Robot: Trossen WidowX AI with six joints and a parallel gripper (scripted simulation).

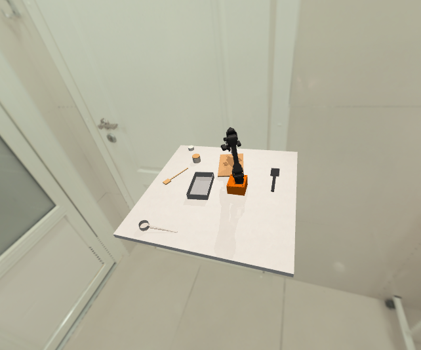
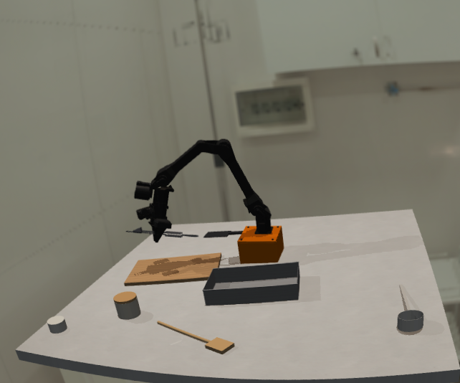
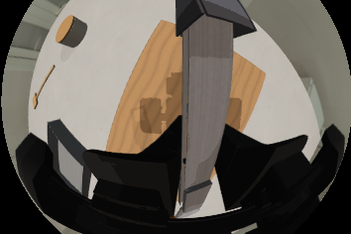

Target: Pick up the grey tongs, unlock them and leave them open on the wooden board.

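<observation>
Now: the wooden board 120 mm below my gripper tip, 50 mm to the left of it and 10 mm behind it. Also, from my gripper tip: grey roasting tin (410 mm to the left, 180 mm ahead, 100 mm below); then black spatula (430 mm behind, 190 mm to the left, 130 mm below); then lidded canister (360 mm ahead, 100 mm below, 20 mm to the left).
</observation>
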